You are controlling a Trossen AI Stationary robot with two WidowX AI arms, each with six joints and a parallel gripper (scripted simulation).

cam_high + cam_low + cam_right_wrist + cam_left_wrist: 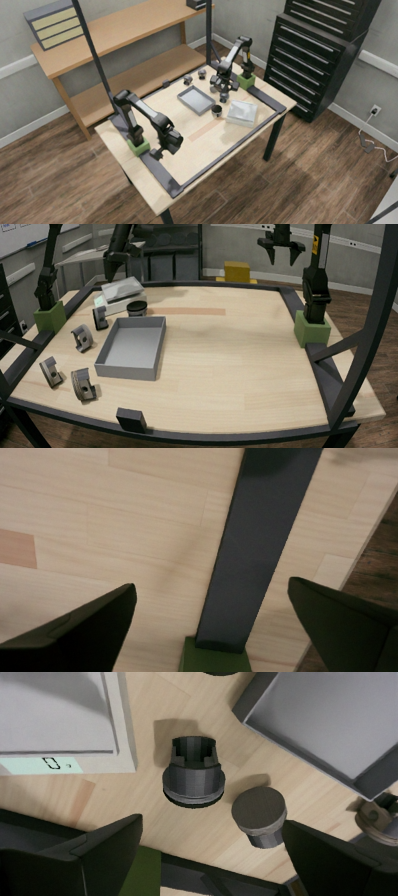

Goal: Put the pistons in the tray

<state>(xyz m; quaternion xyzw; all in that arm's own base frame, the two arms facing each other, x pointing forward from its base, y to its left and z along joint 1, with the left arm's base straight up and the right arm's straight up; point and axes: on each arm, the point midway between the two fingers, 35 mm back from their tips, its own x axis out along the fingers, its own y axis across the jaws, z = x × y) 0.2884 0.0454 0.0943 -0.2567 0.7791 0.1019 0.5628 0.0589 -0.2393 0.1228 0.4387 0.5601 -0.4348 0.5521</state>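
Now: the grey pan 15 cm ahead of my left hand, 13 cm below it and 3 cm to the left of it. Also, from my left hand: white scale: 15 cm below, 15 cm ahead, 4 cm to the left; then steel parts tray: 18 cm below, 16 cm behind, 12 cm to the right.
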